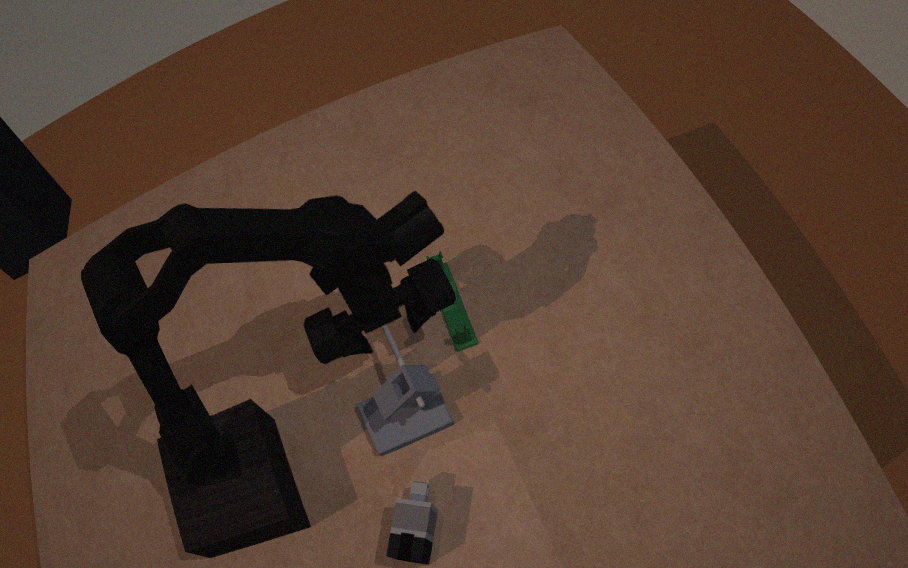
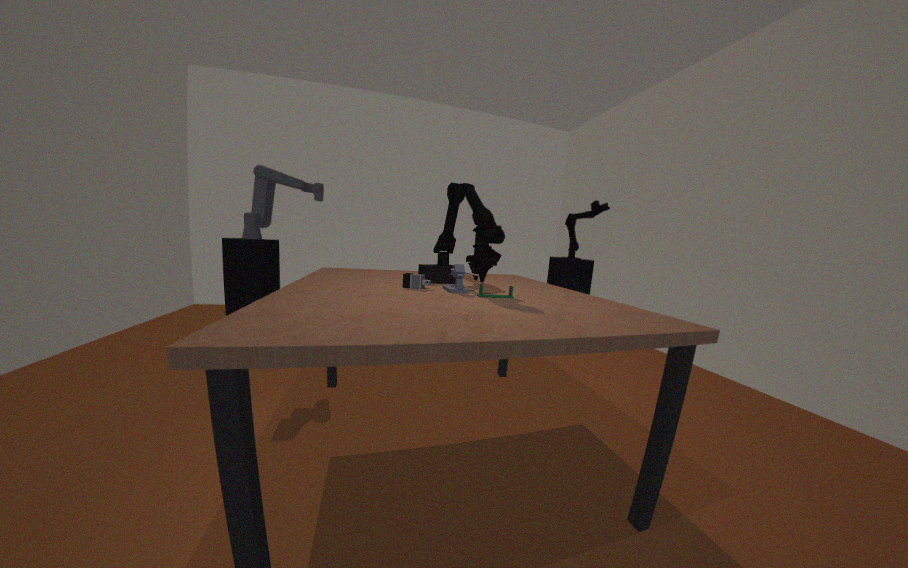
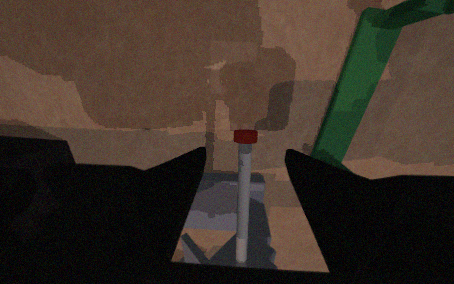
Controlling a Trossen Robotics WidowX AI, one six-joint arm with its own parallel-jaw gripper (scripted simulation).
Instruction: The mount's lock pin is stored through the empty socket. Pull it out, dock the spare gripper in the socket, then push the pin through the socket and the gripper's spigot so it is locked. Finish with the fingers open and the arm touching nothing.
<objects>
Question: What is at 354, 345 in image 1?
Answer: My gripper.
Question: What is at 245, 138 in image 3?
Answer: A lock pin.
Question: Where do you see a grey mount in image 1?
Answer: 393, 419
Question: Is my gripper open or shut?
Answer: Open.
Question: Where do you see a green rack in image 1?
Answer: At 457, 320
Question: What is my gripper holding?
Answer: Nothing.
</objects>
